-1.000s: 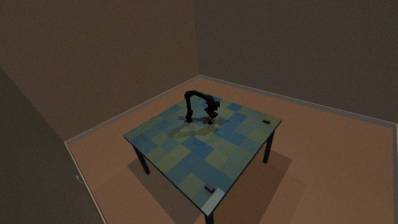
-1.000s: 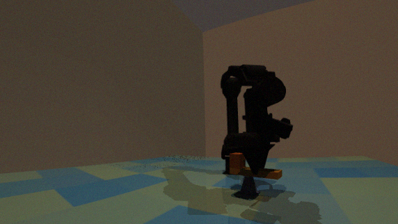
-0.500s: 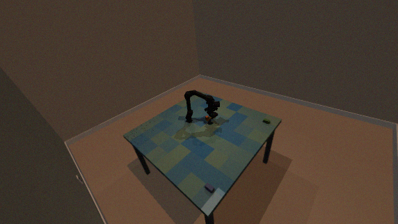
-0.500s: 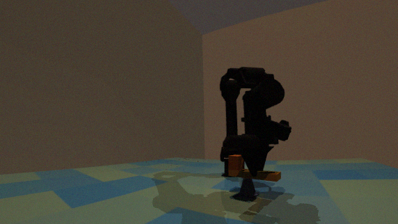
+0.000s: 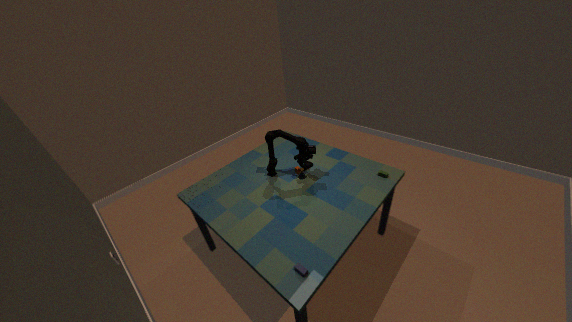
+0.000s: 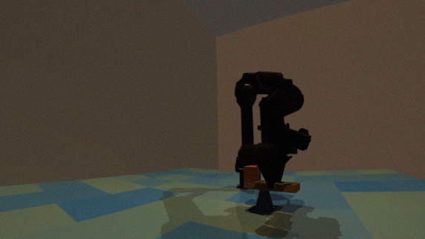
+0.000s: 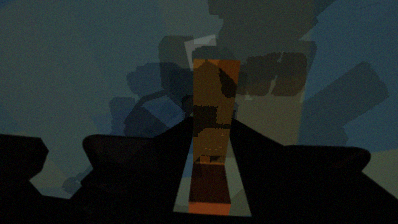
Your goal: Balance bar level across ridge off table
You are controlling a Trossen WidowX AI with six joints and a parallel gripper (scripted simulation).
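Now: gripper tip 3 cm to the left of the orange bar, 2 cm below it and 1 cm past it. Also, from my gripper tip: small green block 51 cm ahead, 35 cm to the left, 4 cm below; then small purple block 65 cm to the right, 51 cm ahead, 4 cm below.
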